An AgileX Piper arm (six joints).
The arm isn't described. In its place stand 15 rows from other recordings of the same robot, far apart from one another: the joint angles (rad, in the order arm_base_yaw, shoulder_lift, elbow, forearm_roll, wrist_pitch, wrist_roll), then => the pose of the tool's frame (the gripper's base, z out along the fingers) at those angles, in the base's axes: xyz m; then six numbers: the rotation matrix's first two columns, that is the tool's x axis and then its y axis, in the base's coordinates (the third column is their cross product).
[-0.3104 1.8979 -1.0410 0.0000 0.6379 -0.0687] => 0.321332, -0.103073, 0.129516, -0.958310, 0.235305, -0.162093, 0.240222, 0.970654, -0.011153
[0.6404 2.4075 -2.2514 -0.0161 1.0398 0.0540] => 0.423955, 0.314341, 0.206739, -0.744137, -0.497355, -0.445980, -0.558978, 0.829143, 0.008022
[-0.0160 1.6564 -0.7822 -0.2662 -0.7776 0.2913] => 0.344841, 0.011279, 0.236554, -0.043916, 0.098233, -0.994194, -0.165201, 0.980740, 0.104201
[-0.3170 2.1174 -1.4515 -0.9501 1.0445 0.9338] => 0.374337, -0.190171, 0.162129, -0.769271, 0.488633, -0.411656, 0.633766, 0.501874, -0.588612
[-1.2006 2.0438 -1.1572 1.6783 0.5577 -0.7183] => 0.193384, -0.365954, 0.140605, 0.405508, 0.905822, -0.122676, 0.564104, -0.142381, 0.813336
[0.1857 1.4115 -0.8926 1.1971 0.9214 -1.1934] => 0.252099, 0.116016, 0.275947, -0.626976, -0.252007, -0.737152, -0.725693, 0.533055, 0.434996
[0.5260 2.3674 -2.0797 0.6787 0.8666 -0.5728] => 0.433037, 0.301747, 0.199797, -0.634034, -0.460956, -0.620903, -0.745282, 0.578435, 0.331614
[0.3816 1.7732 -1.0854 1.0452 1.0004 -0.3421] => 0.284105, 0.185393, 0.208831, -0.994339, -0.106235, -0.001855, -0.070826, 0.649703, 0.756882
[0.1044 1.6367 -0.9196 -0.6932 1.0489 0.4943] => 0.277388, -0.021619, 0.196546, -0.997477, -0.019558, -0.068239, 0.021240, 0.835021, -0.549808
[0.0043 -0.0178 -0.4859 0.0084 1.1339 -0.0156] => -0.009153, 0.000653, 0.267518, -0.516520, -0.014266, -0.856157, -0.017039, 0.999834, -0.006381
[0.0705 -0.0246 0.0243 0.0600 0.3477 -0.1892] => 0.052274, 0.005555, 0.175116, -0.241889, -0.149776, -0.958674, -0.123234, 0.984756, -0.122757
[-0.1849 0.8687 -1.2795 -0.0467 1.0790 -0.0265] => 0.129967, -0.028118, 0.452771, -0.549052, 0.053347, -0.834084, 0.191086, 0.979541, -0.063136
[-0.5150 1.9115 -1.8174 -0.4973 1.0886 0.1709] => 0.349509, -0.241996, 0.325372, -0.796461, 0.372006, -0.476719, 0.573826, 0.713627, -0.401821
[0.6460 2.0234 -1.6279 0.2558 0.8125 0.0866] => 0.344516, 0.280669, 0.225049, -0.860335, -0.326733, -0.391242, -0.448373, 0.850180, 0.275963
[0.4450 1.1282 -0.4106 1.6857 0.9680 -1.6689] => 0.126986, 0.143062, 0.241210, -0.495936, -0.171219, -0.851312, -0.861188, 0.222716, 0.456895
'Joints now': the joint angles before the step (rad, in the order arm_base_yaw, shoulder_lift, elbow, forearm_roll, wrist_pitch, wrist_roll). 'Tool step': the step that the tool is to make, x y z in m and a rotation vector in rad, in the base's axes. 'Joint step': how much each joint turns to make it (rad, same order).
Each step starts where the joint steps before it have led.
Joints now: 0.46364, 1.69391, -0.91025, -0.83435, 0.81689, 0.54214
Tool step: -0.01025, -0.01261, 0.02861, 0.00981, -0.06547, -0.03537
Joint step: -0.01706, -0.10822, 0.01425, -0.00035, 0.04047, -0.00668
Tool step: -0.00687, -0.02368, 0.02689, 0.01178, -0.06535, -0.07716
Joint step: -0.06262, -0.09644, 0.00000, 0.00257, 0.03669, -0.01273
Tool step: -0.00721, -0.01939, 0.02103, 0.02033, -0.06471, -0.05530
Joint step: -0.05817, -0.07936, 0.00003, 0.00304, 0.00708, -0.01182
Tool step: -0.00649, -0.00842, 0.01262, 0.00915, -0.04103, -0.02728
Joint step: -0.02147, -0.04897, -0.00004, -0.00094, 0.00994, -0.00078
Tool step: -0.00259, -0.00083, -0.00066, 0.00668, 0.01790, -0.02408
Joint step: -0.00001, -0.00208, 0.00000, 0.01994, 0.02491, -0.00028
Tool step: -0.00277, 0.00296, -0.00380, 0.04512, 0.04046, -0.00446
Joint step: 0.00003, 0.00091, 0.00000, 0.07374, 0.00606, -0.03518
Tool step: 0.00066, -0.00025, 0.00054, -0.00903, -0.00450, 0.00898
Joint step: -0.00003, -0.00001, 0.00001, -0.01083, -0.00436, -0.00297
